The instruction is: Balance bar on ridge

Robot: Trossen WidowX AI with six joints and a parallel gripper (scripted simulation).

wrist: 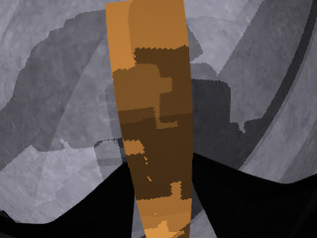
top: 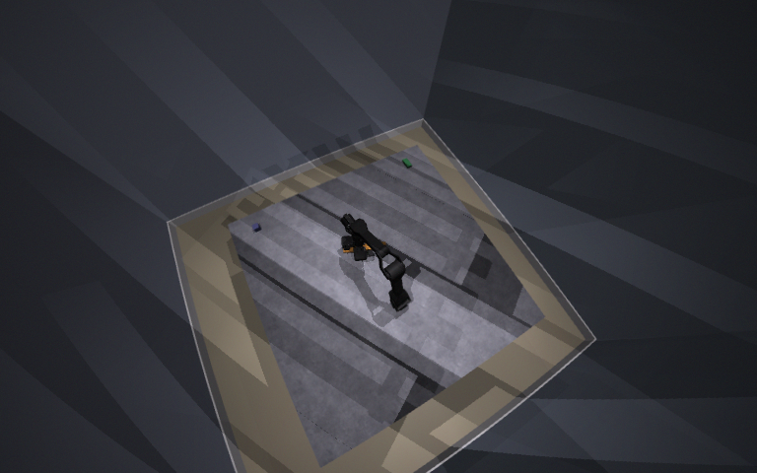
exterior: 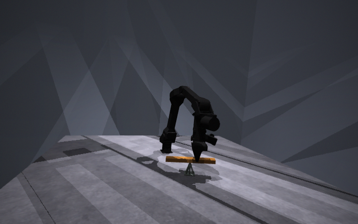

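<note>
Right now the orange bar is 3 cm to the right of my gripper tip and 1 cm behind it. Also, from my gripper tip: small green block (55 cm to the right, 40 cm ahead, 6 cm below); small blue block (45 cm to the left, 40 cm ahead, 5 cm below).
</note>
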